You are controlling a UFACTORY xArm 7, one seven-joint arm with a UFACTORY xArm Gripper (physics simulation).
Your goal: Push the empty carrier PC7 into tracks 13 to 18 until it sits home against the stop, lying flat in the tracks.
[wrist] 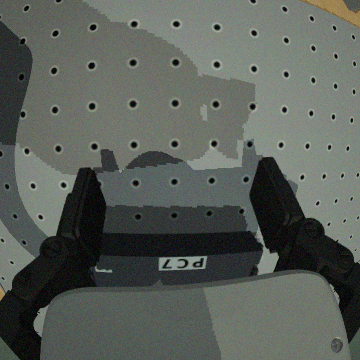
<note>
In view: the gripper (177,180) and a carrier PC7 (126,259).
</note>
